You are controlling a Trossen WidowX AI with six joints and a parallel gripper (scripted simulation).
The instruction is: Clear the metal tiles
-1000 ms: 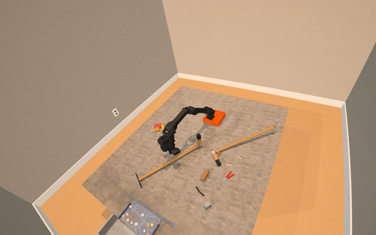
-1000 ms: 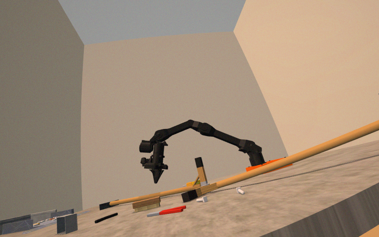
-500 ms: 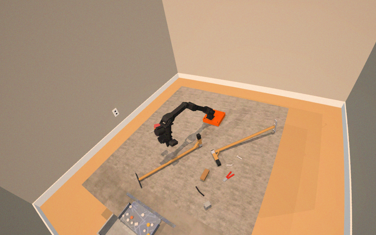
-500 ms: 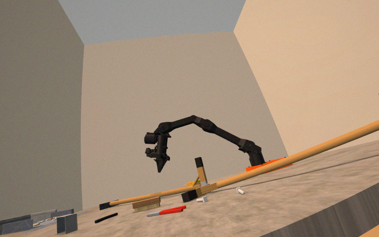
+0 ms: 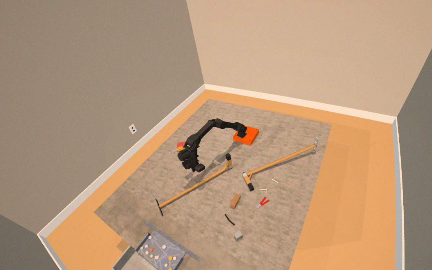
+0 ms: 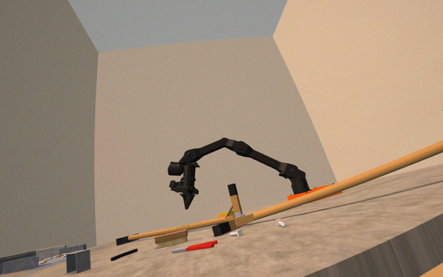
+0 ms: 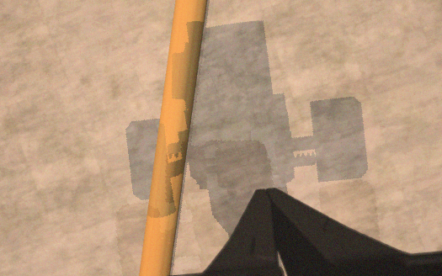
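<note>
Now: gripper tip 5 cm to the right of the long scraper, 4 cm short of it and 3 cm above it. From my gripper tip the other things lie so: wooden block: 34 cm to the left, 8 cm below, 3 cm behind; then orange-handled screwdriver: 35 cm to the right, 12 cm behind, 8 cm below; then black strip: 39 cm to the left, 9 cm below, 9 cm ahead.
</note>
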